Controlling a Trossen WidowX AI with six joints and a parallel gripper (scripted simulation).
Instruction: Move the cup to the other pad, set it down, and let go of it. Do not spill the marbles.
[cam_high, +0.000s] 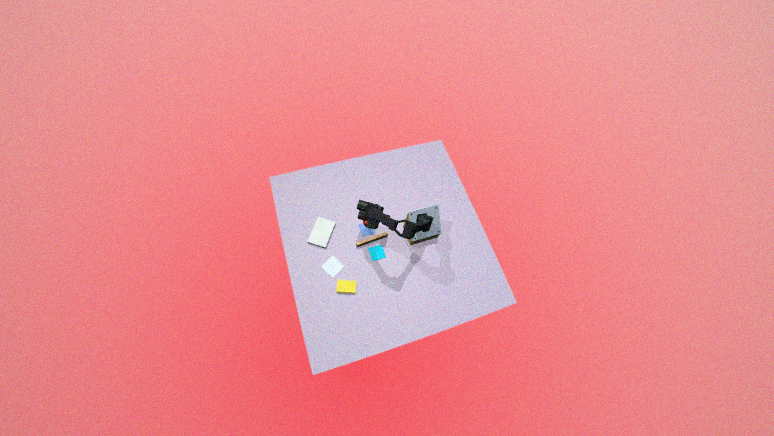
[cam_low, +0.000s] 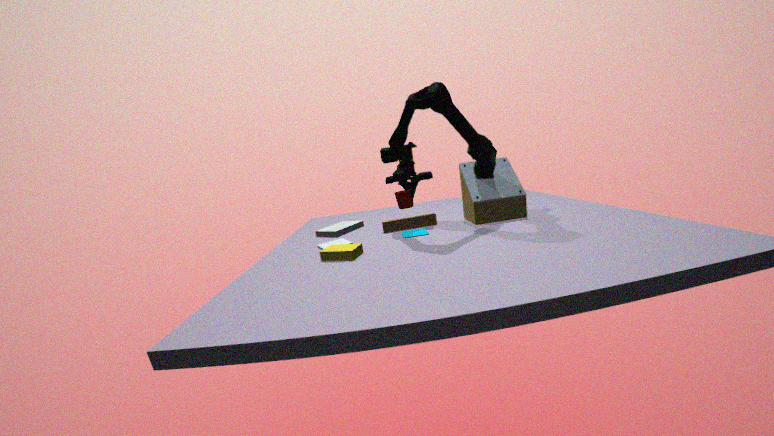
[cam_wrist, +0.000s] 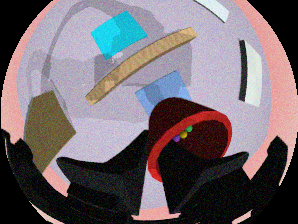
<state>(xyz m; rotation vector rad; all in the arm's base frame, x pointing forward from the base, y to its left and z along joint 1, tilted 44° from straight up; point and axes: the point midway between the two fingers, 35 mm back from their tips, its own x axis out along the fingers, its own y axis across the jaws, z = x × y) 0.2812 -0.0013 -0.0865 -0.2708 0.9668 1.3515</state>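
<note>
Now: the cyan pad 16 cm to the left of my gripper tip and 11 cm below it. Also, from my gripper tip: cream slab (32 cm ahead, 9 cm below, 3 cm to the right); red cup (3 cm ahead, 2 cm to the right); light blue pad (11 cm below, 3 cm ahead, 1 cm to the right).
</note>
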